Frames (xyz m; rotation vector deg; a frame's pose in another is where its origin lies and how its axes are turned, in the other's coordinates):
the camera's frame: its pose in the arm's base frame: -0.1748 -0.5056 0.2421 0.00 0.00 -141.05
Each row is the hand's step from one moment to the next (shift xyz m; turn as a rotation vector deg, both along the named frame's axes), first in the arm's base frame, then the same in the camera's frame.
Working: the arm's base frame: its pose in the camera's frame: -0.4538 -0.2833 -0.2421 0.00 0.00 141.05

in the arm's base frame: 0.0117 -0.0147 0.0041 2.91 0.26 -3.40
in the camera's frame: 0.0001 0.0188 0.0041 -2.43 1.63 -3.40
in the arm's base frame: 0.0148 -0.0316 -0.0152 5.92 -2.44 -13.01
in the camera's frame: 0.0084 0.0339 -0.0152 -3.07 5.62 -13.01
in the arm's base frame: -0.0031 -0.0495 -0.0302 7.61 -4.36 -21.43
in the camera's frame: 0.0335 0.0365 -0.0302 -3.18 8.17 -21.43
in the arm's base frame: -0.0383 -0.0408 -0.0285 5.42 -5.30 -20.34
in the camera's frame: 0.0554 0.0077 -0.0285 -0.88 7.53 -20.34
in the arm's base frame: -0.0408 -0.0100 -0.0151 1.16 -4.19 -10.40
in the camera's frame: 0.0380 -0.0179 -0.0151 1.73 3.99 -10.40
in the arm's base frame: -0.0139 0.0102 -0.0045 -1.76 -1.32 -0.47
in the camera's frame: 0.0044 -0.0167 -0.0045 2.20 -0.08 -0.47
